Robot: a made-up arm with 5 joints.
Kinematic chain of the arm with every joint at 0, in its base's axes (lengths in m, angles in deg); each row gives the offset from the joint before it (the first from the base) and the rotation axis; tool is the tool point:
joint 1: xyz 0 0 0.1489 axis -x
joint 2: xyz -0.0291 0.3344 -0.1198 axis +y
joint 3: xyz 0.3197 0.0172 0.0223 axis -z
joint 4: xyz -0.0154 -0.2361 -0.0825 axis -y
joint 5: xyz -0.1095 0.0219 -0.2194 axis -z
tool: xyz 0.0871 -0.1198 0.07
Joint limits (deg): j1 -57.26..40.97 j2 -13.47..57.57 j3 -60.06..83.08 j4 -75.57..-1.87 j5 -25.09..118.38
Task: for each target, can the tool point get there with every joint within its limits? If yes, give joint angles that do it. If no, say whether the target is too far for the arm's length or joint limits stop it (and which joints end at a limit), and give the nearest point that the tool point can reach.
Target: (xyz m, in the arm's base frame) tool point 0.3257 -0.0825 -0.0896
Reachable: yes | joints 4.09 13.54 -49.08 -39.24 83.63
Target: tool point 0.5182 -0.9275 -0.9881
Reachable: no: too far | nearest point 0.2058 -0.3671 -0.4564 | short by 0.833 m
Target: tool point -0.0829 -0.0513 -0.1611
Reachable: yes | joints 14.57 38.68 8.58 -8.77 53.38
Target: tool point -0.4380 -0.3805 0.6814
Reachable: no: joint limits stop it (at a limit: joint 1, joint 2, joint 4) | nearest point -0.0721 0.1362 0.4013 | short by 0.692 m
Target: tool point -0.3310 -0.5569 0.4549
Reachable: no: joint limits stop it (at a limit: joint 1, joint 2) | nearest point -0.0693 -0.2213 -0.0679 | short by 0.674 m
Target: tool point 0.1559 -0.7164 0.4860
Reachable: no: joint limits stop it (at a limit: joint 1) | nearest point 0.2205 -0.2168 0.0080 | short by 0.694 m
